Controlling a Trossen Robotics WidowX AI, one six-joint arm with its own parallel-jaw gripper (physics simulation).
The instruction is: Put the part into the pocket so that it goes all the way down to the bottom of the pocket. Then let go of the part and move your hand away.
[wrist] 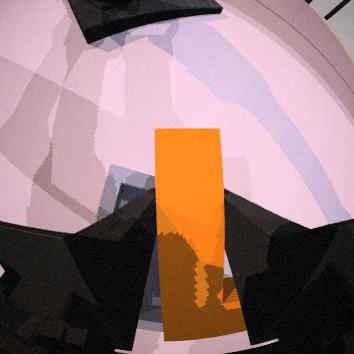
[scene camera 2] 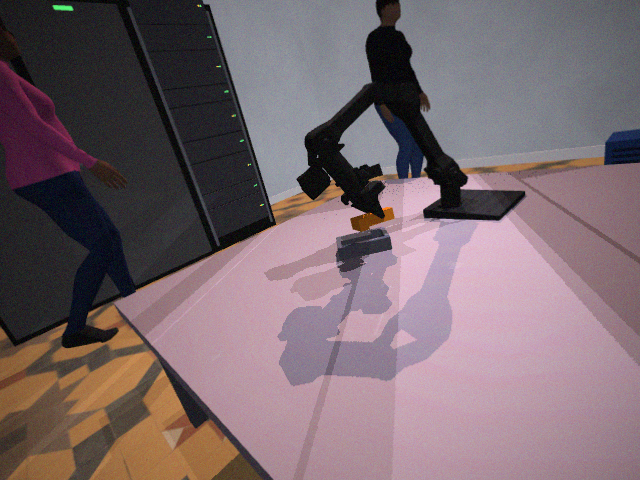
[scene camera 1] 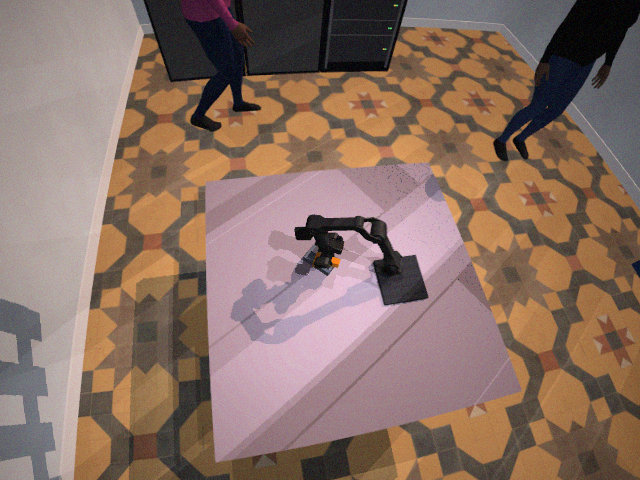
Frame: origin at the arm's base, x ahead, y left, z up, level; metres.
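Seen in the pictures: gripper, fingertip midpoint: (wrist: 186, 195) (scene camera 2: 381, 217) (scene camera 1: 332, 262); arm's base, origin of the base link: (scene camera 2: 450, 203) (scene camera 1: 390, 269).
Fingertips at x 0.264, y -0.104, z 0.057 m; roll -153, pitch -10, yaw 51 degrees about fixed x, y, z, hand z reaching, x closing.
Observation:
Offsets run from my fingertips to a thing's top centre. Level surfaces: height alone.
The orange part {0.026 m up, 0.028 m ahead, 0.004 m right} (scene camera 1: 335, 262) (scene camera 2: 361, 222) (wrist: 189, 170) is a long block. My gripper (scene camera 2: 379, 214) (wrist: 186, 195) is shut on it, one finger on each long side. In scene camera 2 the part is held in the air above the grey block with the pocket {0.044 m down, 0.028 m ahead, 0.054 m right} (scene camera 1: 328, 271) (scene camera 2: 364, 249) (wrist: 107, 192), with a gap between them. In the wrist view the part and the left finger cover much of the grey block, whose upper left corner and a dark edge of the pocket show. The part and the pocket block do not look lined up in the wrist view.
The pink table top {0.080 m down} (scene camera 1: 361, 372) (scene camera 2: 491, 361) (wrist: 135, 100) carries the arm's black base plate (scene camera 1: 408, 289) (scene camera 2: 496, 206) (wrist: 150, 20), to the right of the pocket block in both scene views. Two people and dark cabinets stand beyond the table.

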